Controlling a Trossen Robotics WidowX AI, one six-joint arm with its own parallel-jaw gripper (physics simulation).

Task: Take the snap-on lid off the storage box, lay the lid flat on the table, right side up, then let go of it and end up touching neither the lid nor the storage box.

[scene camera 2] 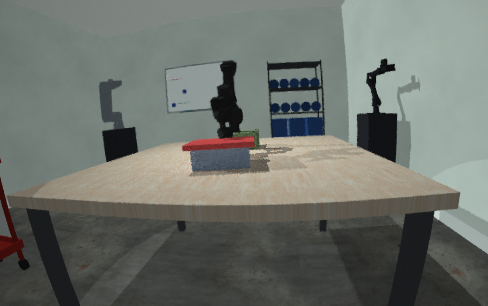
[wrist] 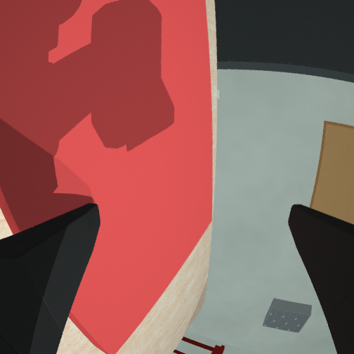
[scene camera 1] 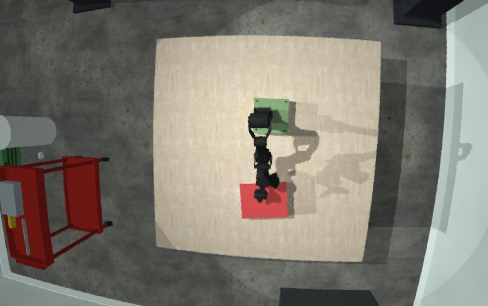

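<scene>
The red lid (scene camera 1: 252, 211) (scene camera 2: 220, 144) (wrist: 150, 225) lies flat on top of the blue-grey storage box (scene camera 2: 220, 159), overhanging its sides a little. The box stands on the table and is hidden under the lid in the top view. My gripper (scene camera 1: 260, 196) (wrist: 198, 215) is open and empty, over the rear part of the lid. In the wrist view the left fingertip shows over the red top and the right fingertip shows beyond the lid's edge. Whether a finger touches the lid, I cannot tell. The arm's shadow falls on the lid.
A green block (scene camera 1: 282, 112) (scene camera 2: 254, 137) is under the arm's base end, behind the lidded box on the wooden table (scene camera 1: 200, 100) (scene camera 2: 325, 175). A red cart (scene camera 1: 43, 210) stands on the floor left of the table. A dark shelf rack (scene camera 2: 294, 65) stands against the far wall.
</scene>
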